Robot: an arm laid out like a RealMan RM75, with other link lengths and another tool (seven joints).
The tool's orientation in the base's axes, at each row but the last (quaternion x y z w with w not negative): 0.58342 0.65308 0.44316 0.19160; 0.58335 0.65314 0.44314 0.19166; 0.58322 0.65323 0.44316 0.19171; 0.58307 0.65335 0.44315 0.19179; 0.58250 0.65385 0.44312 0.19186; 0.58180 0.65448 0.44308 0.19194; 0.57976 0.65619 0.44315 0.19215; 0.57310 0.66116 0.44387 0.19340
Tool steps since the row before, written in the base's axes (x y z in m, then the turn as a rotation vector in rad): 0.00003 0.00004 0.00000 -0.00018 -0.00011 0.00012; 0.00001 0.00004 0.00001 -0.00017 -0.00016 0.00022; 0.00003 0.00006 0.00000 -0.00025 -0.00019 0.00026; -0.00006 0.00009 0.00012 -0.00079 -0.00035 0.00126; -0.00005 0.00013 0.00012 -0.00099 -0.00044 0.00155; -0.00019 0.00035 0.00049 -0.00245 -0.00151 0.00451; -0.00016 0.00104 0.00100 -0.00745 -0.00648 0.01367; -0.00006 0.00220 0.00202 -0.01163 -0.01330 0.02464
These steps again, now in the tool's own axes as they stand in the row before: 0.00003 0.00001 0.00004 -0.00003 0.00000 -0.00024; 0.00004 0.00001 0.00002 -0.00005 0.00009 -0.00030; 0.00005 0.00001 0.00004 -0.00005 0.00007 -0.00040; 0.00013 0.00005 -0.00008 0.00020 0.00057 -0.00140; 0.00017 0.00006 -0.00006 0.00025 0.00069 -0.00174; 0.00050 0.00026 -0.00028 0.00040 0.00228 -0.00482; 0.00127 0.00064 -0.00028 -0.00057 0.00702 -0.01532; 0.00257 0.00149 -0.00032 -0.00301 0.01378 -0.02684
